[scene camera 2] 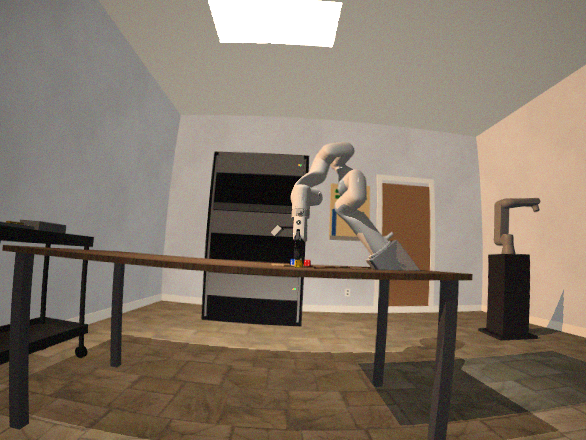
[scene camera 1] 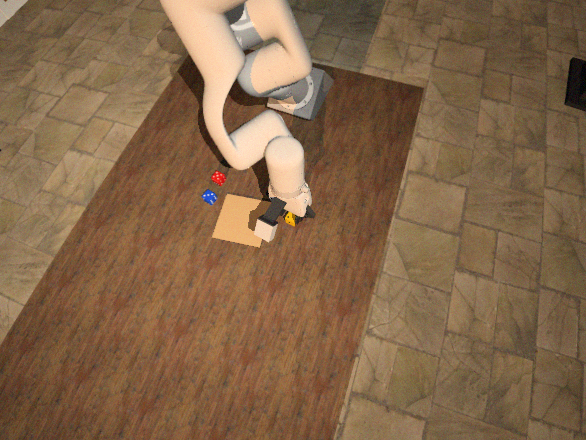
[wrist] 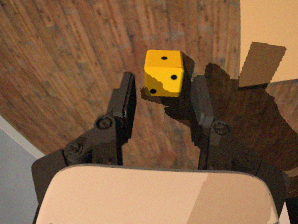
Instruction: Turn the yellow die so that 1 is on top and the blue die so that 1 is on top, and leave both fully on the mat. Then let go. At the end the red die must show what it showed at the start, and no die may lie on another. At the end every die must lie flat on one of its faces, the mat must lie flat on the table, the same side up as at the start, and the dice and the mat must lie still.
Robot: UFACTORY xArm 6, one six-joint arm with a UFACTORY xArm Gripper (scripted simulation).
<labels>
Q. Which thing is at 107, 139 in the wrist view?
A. My gripper.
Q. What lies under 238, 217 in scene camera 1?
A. A tan mat.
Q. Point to a yellow die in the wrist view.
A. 163, 72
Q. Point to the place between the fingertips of my gripper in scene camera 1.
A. At 291, 215
</labels>
